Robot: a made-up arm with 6 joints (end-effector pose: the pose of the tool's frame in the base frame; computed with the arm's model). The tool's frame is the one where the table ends. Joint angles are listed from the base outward.
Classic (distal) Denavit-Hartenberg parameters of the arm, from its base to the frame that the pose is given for. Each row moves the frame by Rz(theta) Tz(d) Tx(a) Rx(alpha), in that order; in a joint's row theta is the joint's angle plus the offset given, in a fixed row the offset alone. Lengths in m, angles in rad.
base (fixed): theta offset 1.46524  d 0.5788  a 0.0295  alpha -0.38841
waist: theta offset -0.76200  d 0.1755  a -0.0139  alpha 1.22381
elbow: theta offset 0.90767  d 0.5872  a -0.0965  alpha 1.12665
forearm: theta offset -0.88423  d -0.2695  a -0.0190  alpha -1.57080
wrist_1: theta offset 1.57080  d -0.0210  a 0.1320  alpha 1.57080
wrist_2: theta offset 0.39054  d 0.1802  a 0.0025  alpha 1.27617
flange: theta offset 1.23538  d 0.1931  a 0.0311  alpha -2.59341
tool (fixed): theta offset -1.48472  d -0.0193  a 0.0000  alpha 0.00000
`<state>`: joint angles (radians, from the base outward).
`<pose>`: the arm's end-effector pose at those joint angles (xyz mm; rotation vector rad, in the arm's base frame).
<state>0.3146 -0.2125 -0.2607 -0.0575 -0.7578 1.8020</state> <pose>-54.8 -259.7 820.0 0.3523 0.1676 -1.0732</pose>
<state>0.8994 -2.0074 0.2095 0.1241 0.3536 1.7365</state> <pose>-133.3 343.9 959.1 -0.9510 0.5078 -2.7641</pose>
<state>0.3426 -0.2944 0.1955 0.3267 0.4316 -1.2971</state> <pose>-359.5 -301.3 1047.0 0.4959 1.1699 2.0491</pose>
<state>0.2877 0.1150 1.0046 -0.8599 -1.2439 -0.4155</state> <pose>154.3 -136.5 1057.1 0.5717 -0.1567 0.2326</pose>
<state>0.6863 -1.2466 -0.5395 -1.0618 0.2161 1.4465</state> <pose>8.4 -230.3 939.2 -0.4910 -0.4632 -2.3406</pose>
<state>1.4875 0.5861 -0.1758 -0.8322 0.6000 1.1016</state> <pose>68.9 39.6 811.1 -0.4744 1.2020 -0.1310</pose>
